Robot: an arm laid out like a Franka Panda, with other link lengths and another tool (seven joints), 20 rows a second.
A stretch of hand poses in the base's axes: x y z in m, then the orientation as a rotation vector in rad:
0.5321, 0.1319, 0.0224, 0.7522, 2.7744, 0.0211
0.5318, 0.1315, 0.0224, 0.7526, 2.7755, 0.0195
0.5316, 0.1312, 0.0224, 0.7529, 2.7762, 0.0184
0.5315, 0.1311, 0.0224, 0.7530, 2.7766, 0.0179
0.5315, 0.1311, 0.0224, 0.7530, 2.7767, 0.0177
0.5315, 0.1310, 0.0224, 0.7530, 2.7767, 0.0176
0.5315, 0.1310, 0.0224, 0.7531, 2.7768, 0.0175
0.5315, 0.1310, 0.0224, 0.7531, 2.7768, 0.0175
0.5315, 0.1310, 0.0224, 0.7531, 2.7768, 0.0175
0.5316, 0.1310, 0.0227, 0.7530, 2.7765, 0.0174
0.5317, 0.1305, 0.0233, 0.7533, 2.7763, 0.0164
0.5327, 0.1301, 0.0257, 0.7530, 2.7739, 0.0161
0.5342, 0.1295, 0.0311, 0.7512, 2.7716, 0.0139
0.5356, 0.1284, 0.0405, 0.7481, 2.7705, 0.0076
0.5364, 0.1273, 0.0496, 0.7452, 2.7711, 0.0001
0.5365, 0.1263, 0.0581, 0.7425, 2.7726, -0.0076
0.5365, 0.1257, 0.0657, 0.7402, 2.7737, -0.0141
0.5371, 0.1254, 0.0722, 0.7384, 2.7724, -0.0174
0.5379, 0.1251, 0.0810, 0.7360, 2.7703, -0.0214
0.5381, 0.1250, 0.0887, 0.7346, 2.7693, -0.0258
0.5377, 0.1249, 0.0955, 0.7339, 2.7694, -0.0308
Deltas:
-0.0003, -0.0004, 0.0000, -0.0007, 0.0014, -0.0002
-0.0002, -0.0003, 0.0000, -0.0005, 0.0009, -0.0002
-0.0001, -0.0001, 0.0000, -0.0002, 0.0005, 0.0000
0.0000, 0.0000, 0.0000, -0.0001, 0.0001, 0.0000
0.0000, -0.0001, 0.0000, -0.0001, 0.0000, 0.0000
0.0000, 0.0000, 0.0000, 0.0000, 0.0001, -0.0001
0.0000, 0.0000, 0.0000, 0.0000, 0.0000, 0.0000
0.0000, 0.0000, 0.0000, 0.0000, 0.0000, 0.0000
0.0001, 0.0000, 0.0003, -0.0001, -0.0003, 0.0000
0.0001, -0.0005, 0.0006, -0.0007, 0.0001, -0.0003
0.0010, -0.0004, 0.0024, -0.0008, -0.0023, -0.0003
0.0015, -0.0006, 0.0054, -0.0023, -0.0022, 0.0006
0.0014, -0.0011, 0.0094, -0.0049, -0.0006, 0.0013
0.0008, -0.0011, 0.0091, -0.0053, 0.0012, 0.0013
0.0001, -0.0010, 0.0085, -0.0052, 0.0022, 0.0013
0.0000, -0.0006, 0.0076, -0.0044, 0.0017, 0.0011
0.0006, -0.0003, 0.0065, -0.0028, -0.0010, 0.0007
0.0008, -0.0003, 0.0088, -0.0035, -0.0018, 0.0009
0.0002, -0.0001, 0.0077, -0.0033, -0.0004, 0.0003
-0.0004, -0.0001, 0.0068, -0.0034, 0.0009, 0.0000

